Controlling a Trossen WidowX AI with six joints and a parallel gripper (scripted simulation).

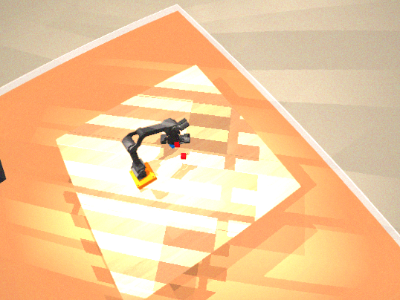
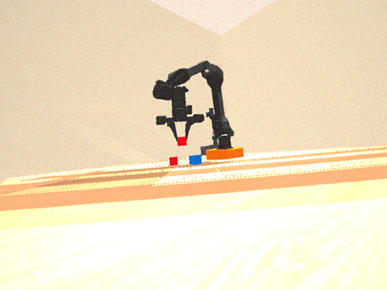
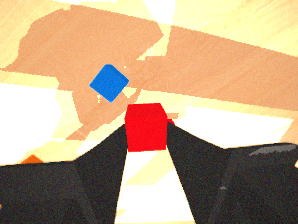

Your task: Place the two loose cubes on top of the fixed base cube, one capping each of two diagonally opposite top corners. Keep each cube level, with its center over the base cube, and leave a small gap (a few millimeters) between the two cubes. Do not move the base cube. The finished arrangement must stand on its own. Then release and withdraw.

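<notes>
The blue cube is 8 cm below my gripper tip, 5 cm to the left of it and 2 cm behind it.
</notes>
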